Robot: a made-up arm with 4 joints. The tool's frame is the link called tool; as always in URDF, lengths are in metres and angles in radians. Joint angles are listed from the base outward.
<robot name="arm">
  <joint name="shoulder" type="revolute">
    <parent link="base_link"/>
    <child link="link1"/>
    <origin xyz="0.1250 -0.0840 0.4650"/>
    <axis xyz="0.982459 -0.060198 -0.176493"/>
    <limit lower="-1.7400" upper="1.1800"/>
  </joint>
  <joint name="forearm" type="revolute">
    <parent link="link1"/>
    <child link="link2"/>
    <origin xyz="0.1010 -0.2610 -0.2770"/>
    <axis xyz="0 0 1"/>
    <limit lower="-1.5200" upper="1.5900"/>
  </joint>
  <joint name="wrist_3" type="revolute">
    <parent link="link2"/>
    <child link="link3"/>
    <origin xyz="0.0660 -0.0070 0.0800"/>
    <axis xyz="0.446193 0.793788 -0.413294"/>
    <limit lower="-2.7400" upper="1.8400"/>
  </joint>
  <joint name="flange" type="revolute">
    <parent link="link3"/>
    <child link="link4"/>
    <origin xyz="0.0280 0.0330 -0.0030"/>
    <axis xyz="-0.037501 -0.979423 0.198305"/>
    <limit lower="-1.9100" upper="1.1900"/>
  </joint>
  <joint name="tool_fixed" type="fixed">
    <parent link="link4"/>
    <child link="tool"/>
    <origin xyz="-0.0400 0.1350 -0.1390" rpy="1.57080 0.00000 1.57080"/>
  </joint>
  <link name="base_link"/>
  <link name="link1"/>
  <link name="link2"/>
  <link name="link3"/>
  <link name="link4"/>
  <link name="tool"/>
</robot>
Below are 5 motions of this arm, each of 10 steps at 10 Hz.
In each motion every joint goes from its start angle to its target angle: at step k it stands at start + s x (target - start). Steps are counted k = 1, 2, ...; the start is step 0. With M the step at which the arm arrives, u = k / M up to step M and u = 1 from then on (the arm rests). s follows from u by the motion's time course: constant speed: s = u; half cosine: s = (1 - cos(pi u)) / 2; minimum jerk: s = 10 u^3 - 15 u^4 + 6 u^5.
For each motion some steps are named. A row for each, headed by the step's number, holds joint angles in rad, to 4 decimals.
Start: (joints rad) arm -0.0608 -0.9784 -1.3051 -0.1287
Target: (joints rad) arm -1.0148 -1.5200 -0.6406 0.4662
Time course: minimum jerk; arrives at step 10
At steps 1, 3, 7, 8, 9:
1: -0.0690 -0.9830 -1.2994 -0.1236
3: -0.2164 -1.0667 -1.1967 -0.0317
7: -0.8592 -1.4317 -0.7490 0.3692
8: -0.9595 -1.4886 -0.6791 0.4317
9: -1.0066 -1.5154 -0.6463 0.4611

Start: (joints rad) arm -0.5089 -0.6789 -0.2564 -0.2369
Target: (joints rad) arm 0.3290 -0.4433 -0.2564 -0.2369
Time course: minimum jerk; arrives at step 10
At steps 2, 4, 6, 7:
2: -0.4604 -0.6653 -0.2564 -0.2369
4: -0.2429 -0.6041 -0.2564 -0.2369
6: 0.0630 -0.5181 -0.2564 -0.2369
7: 0.1924 -0.4817 -0.2564 -0.2369

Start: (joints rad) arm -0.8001 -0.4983 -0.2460 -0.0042
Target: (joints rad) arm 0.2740 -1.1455 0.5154 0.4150
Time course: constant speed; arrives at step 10
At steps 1, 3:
1: -0.6927 -0.5630 -0.1699 0.0377
3: -0.4779 -0.6925 -0.0176 0.1216

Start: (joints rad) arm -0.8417 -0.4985 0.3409 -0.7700
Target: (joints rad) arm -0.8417 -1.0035 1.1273 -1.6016
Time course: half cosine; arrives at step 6
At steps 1, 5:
1: -0.8417 -0.5323 0.3936 -0.8257
5: -0.8417 -0.9697 1.0746 -1.5459

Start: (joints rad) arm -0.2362 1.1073 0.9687 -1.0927
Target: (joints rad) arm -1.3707 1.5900 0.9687 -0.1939
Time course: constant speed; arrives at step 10
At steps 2, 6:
2: -0.4631 1.2038 0.9687 -0.9129
6: -0.9169 1.3969 0.9687 -0.5534

